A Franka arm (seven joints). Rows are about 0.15 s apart.
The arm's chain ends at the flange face. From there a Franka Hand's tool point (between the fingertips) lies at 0.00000 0.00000 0.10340 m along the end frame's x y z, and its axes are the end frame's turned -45 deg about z.
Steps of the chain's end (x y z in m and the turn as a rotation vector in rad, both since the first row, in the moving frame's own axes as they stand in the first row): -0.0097 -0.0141 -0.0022 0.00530 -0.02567 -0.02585; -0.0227 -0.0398 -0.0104 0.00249 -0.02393 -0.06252; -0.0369 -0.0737 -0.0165 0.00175 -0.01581 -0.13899; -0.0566 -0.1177 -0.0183 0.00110 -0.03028 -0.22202; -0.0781 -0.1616 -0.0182 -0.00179 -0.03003 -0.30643; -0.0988 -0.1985 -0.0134 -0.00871 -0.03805 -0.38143; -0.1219 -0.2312 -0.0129 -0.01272 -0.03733 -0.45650
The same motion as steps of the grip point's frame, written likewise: 0.0016 -0.0191 -0.0022 0.02190 -0.01440 -0.02585; 0.0105 -0.0461 -0.0104 0.01868 -0.01516 -0.06252; 0.0249 -0.0794 -0.0165 0.01242 -0.00994 -0.13899; 0.0408 -0.1253 -0.0183 0.02219 -0.02063 -0.22202; 0.0564 -0.1712 -0.0182 0.01997 -0.02250 -0.30643; 0.0668 -0.2117 -0.0135 0.02075 -0.03306 -0.38143; 0.0734 -0.2506 -0.0130 0.01740 -0.03539 -0.45650
